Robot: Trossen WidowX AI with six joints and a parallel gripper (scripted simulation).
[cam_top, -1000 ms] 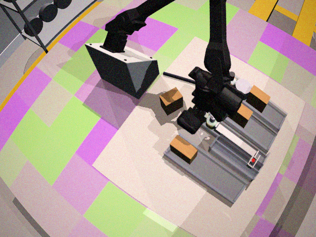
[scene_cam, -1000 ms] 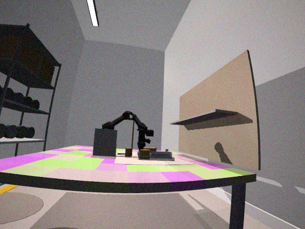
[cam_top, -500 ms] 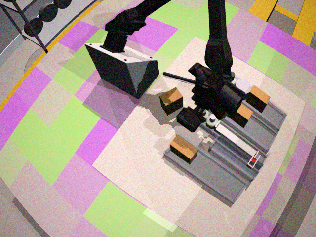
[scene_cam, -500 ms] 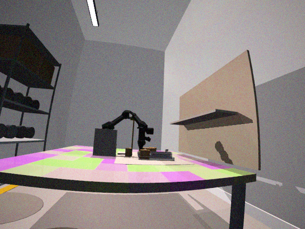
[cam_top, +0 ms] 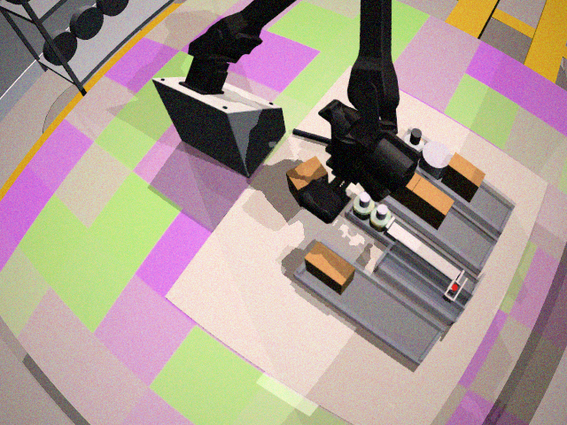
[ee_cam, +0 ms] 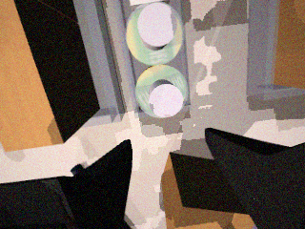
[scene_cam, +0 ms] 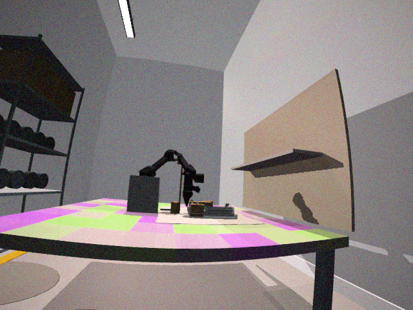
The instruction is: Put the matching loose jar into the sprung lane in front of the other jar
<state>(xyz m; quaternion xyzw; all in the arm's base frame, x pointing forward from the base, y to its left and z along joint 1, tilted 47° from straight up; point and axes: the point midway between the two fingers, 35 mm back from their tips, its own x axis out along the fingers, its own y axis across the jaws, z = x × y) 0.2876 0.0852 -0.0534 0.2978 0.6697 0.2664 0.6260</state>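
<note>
Now: gripper tip 100 mm past the dark rod, 90 mm to the right of it and 40 mm above it. The rest, counted from my gripper tip: red marker 250 mm ahead, 50 mm to the right, 20 mm above.
</note>
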